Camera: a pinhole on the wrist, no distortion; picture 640 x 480 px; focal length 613.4 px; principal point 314.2 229.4 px. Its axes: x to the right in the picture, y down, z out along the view. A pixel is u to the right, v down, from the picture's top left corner.
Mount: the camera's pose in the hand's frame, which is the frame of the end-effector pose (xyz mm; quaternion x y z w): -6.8 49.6 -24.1 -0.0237 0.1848 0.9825 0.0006
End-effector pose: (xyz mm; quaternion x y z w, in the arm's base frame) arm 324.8 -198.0 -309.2 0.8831 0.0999 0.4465 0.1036
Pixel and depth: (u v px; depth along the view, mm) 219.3 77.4 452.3
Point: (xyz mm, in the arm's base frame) 667.6 -525.7 -397.6
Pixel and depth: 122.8 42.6 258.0
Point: 534.1 -407.3 -313.0
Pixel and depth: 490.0 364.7 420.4
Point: 568.5 -384.9 -620.3
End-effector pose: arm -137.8 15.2 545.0 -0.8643 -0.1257 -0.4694 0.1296
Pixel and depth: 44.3 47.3 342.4
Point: 227.8 -134.2 486.0
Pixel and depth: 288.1 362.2 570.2
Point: 335.2 70.6 230.9
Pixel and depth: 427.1 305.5 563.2
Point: 259.1 4.2 135.6
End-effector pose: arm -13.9 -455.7 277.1 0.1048 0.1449 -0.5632 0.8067
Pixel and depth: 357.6 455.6 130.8
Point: 41.0 -456.1 392.7
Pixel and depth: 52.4 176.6 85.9
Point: 83.4 -466.5 319.9
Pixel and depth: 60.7 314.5 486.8
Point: 249.9 -702.9 651.2
